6 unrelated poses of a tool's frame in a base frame.
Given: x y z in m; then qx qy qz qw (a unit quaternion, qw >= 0).
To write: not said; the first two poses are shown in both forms.
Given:
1: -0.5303, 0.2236, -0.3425, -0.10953, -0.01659, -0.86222, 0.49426
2: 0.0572, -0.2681, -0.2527, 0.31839, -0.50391, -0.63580, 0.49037
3: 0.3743, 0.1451, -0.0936, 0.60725, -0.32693, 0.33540, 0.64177
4: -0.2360, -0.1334, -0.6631, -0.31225, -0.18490, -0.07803, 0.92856
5: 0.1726, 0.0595, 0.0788, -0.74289, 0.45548, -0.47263, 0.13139
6: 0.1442, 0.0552, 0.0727, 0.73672, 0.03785, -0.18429, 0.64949
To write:
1: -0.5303, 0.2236, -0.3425, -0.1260, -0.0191, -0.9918, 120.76
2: 0.0572, -0.2681, -0.2527, 0.3653, -0.5782, -0.7295, 121.27
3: 0.3743, 0.1451, -0.0936, 0.7918, -0.4263, 0.4373, 100.15
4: -0.2360, -0.1334, -0.6631, -0.8412, -0.4981, -0.2102, 43.58
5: 0.1726, 0.0595, 0.0788, -0.7494, 0.4595, -0.4768, 164.90
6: 0.1442, 0.0552, 0.0727, 0.9689, 0.0498, -0.2424, 98.99
